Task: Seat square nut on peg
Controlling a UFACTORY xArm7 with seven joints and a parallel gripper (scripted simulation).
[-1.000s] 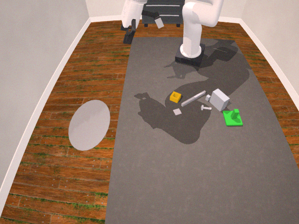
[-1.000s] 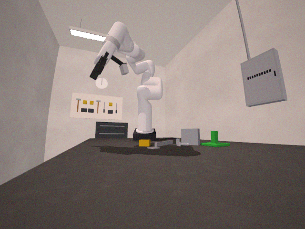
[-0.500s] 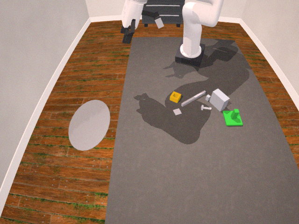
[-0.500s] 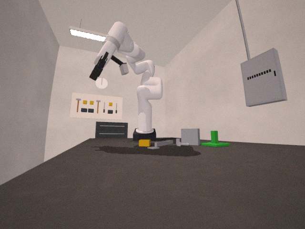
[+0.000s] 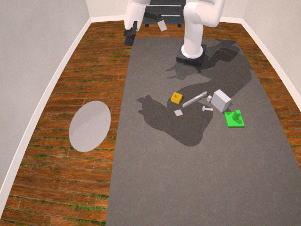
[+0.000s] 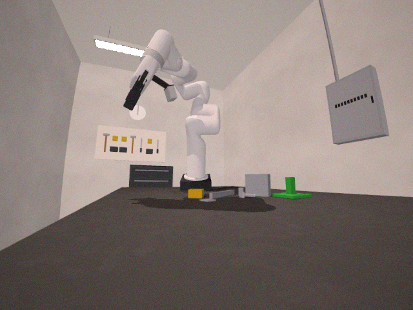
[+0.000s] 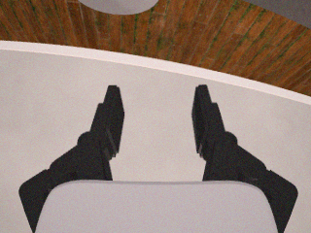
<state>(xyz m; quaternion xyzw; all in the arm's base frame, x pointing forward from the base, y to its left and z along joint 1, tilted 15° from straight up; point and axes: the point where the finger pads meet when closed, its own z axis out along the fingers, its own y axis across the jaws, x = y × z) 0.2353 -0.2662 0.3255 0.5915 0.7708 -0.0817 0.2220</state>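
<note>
Now: hand 5 cm short of the grey block, 41 cm to the right of it and 26 cm above it. Also, from my hand: bolt 9 cm ahead, 35 cm to the left, 29 cm below; flat square 12 cm ahead, 22 cm to the left, 30 cm below; grey bar 3 cm ahead, 30 cm to the left, 29 cm below.
</note>
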